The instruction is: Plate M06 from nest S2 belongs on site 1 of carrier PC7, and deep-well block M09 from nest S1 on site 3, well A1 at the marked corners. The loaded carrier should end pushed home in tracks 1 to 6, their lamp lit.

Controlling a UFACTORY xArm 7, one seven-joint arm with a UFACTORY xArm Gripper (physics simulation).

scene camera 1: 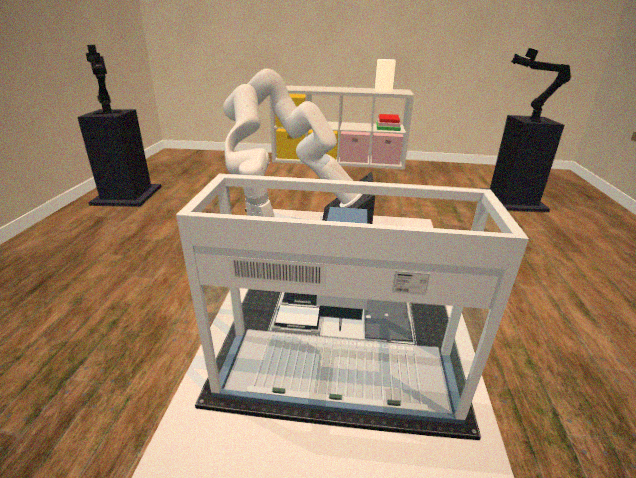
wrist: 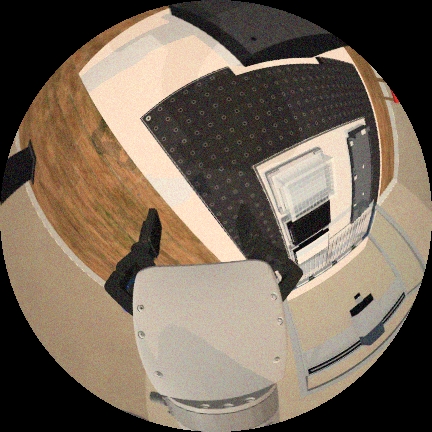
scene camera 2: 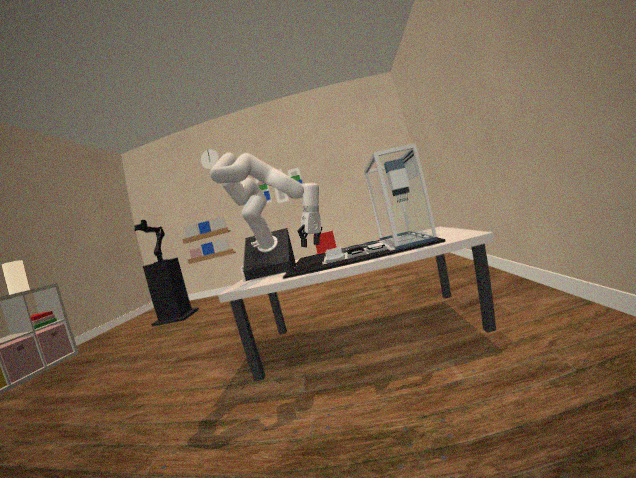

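Where they show: gripper, fingertip midpoint: (wrist: pixel 198 214) (scene camera 2: pixel 310 245); arm's base, origin of the base link: (scene camera 1: pixel 352 198) (scene camera 2: pixel 267 244).
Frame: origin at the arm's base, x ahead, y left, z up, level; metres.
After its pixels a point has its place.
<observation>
My gripper (scene camera 2: pixel 310 239) @(x 0.256, y -0.326, z -0.044 m) (wrist: pixel 198 214) @(x 0.256, y -0.326, z -0.044 m) is open and empty, fingers pointing down. In the wrist view it hangs high near the table's long edge, left of the labware. A clear, tall labware piece (wrist: pixel 306 181) @(x 0.346, y -0.171, z -0.110 m) (scene camera 2: pixel 334 253) @(x 0.364, y -0.225, z -0.118 m) sits in a nest. Beside it are a black piece (wrist: pixel 310 223) @(x 0.478, y -0.177, z -0.133 m) (scene camera 1: pixel 299 298) @(x 0.507, y -0.186, z -0.132 m) and a white piece (wrist: pixel 314 252) @(x 0.616, y -0.183, z -0.130 m) (scene camera 1: pixel 297 315) @(x 0.590, y -0.186, z -0.130 m). Labels M06, M09, S1 and S2 are unreadable. A long dark grey carrier (wrist: pixel 360 172) @(x 0.467, y 0.069, z -0.145 m) (scene camera 1: pixel 388 321) @(x 0.587, y 0.085, z -0.145 m) lies across the white panel. The ribbed track deck (scene camera 1: pixel 339 370) (wrist: pixel 350 232) @(x 0.730, y 0.025, z -0.152 m) has small green blocks at its front; none looks lit.
A tall white-framed instrument (scene camera 1: pixel 354 231) @(x 0.890, y -0.064, z 0.315 m) (scene camera 2: pixel 381 197) @(x 0.773, y 0.212, z 0.123 m) stands over the deck, its posts and top beams enclosing it. A black perforated board (wrist: pixel 220 135) @(x 0.212, y -0.253, z -0.156 m) lies beside the nests. The arm's black base box (scene camera 2: pixel 268 261) @(x -0.001, y -0.101, z -0.091 m) (wrist: pixel 280 30) stands at the table's other end.
</observation>
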